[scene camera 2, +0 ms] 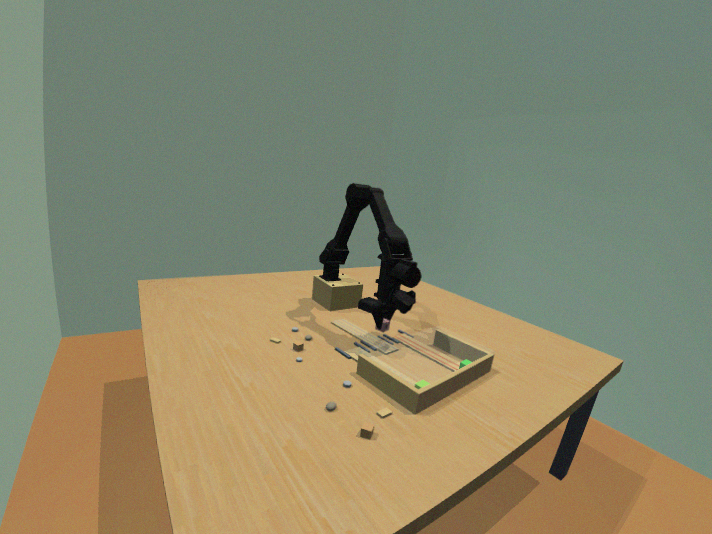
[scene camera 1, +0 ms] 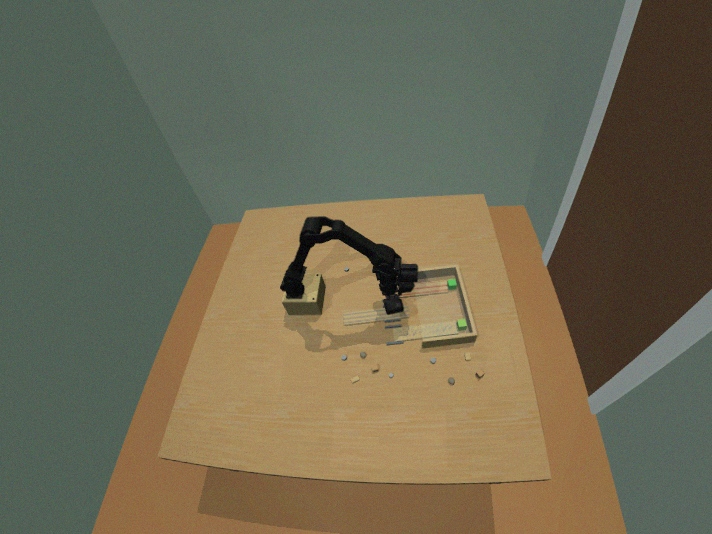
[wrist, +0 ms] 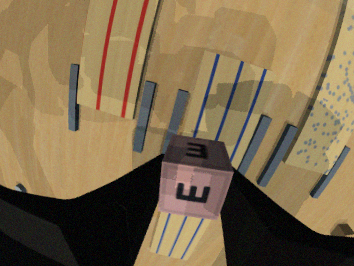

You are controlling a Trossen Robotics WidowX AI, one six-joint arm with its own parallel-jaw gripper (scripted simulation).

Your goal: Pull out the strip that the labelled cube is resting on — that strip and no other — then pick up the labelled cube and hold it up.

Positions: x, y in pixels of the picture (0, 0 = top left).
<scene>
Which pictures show the gripper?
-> Scene camera 2, scene camera 1 and the wrist view: all of them.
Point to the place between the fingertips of the gripper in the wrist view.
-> At 194, 165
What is the gripper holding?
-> A pink labelled cube.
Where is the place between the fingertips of the gripper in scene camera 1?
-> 390, 303
</scene>
